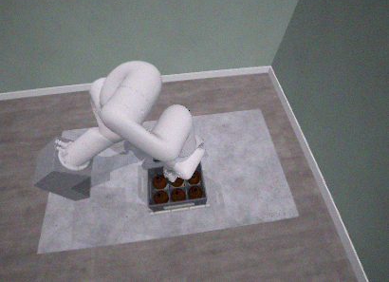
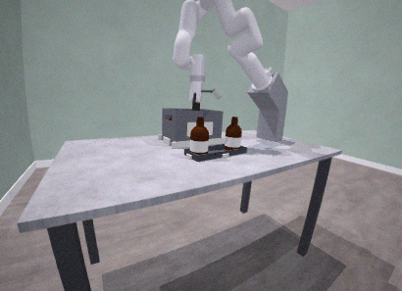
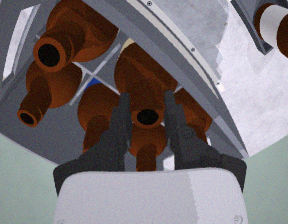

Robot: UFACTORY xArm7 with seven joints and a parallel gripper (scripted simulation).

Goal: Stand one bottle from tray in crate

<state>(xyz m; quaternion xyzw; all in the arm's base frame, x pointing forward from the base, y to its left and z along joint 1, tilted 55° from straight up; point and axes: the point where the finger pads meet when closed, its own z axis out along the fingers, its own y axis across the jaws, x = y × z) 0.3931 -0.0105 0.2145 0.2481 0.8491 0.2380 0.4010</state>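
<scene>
Now: the glass bottle 70 mm below my hand. Also, from my hand: grey crate (10 mm ahead, 40 mm to the right, 80 mm below); dark tray (60 mm behind, 200 mm to the left, 150 mm below).
</scene>
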